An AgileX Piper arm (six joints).
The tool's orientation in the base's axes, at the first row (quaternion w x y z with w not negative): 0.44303 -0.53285 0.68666 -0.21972
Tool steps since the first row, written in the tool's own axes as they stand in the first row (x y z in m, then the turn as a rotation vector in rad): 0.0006 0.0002 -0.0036 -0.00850 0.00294 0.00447; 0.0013 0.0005 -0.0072 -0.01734 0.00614 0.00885; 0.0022 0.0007 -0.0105 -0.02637 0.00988 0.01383; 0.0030 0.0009 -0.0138 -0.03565 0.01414 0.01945; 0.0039 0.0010 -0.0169 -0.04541 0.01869 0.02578; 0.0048 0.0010 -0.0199 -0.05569 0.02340 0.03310; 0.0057 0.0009 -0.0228 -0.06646 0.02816 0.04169; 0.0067 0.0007 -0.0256 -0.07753 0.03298 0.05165; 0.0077 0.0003 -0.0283 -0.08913 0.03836 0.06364; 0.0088 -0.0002 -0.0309 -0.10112 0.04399 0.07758; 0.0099 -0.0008 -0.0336 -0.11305 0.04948 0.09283; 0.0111 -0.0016 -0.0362 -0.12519 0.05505 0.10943; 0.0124 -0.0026 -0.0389 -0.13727 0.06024 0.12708
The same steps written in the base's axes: -0.0032 -0.0011 0.0015 0.00252 0.00962 -0.00138; -0.0064 -0.0023 0.0028 0.00485 0.01963 -0.00278; -0.0093 -0.0036 0.0040 0.00739 0.03010 -0.00484; -0.0122 -0.0048 0.0052 0.01020 0.04109 -0.00754; -0.0149 -0.0062 0.0064 0.01348 0.05274 -0.01064; -0.0175 -0.0075 0.0076 0.01753 0.06509 -0.01418; -0.0199 -0.0089 0.0088 0.02263 0.07813 -0.01822; -0.0222 -0.0103 0.0100 0.02887 0.09170 -0.02289; -0.0243 -0.0119 0.0113 0.03655 0.10629 -0.02884; -0.0263 -0.0135 0.0126 0.04574 0.12167 -0.03583; -0.0283 -0.0152 0.0141 0.05612 0.13716 -0.04341; -0.0301 -0.0170 0.0156 0.06759 0.15311 -0.05165; -0.0319 -0.0190 0.0172 0.08015 0.16905 -0.06017
